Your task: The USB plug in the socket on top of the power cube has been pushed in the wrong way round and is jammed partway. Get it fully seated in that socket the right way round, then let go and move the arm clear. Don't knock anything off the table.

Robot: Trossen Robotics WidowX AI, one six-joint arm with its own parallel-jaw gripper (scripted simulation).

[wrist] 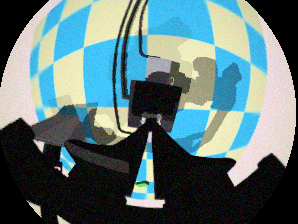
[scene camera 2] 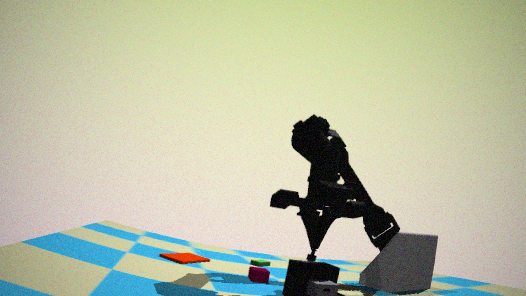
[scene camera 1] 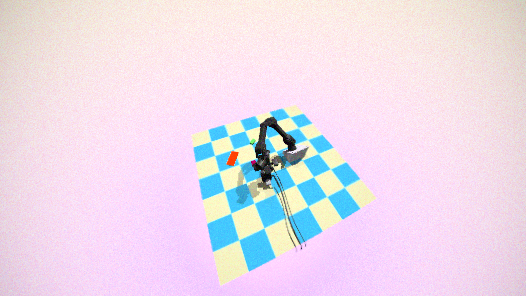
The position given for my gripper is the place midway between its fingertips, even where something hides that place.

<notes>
In view: my gripper [scene camera 2: 314,248].
My gripper is seen too in the wrist view [wrist: 151,124].
</notes>
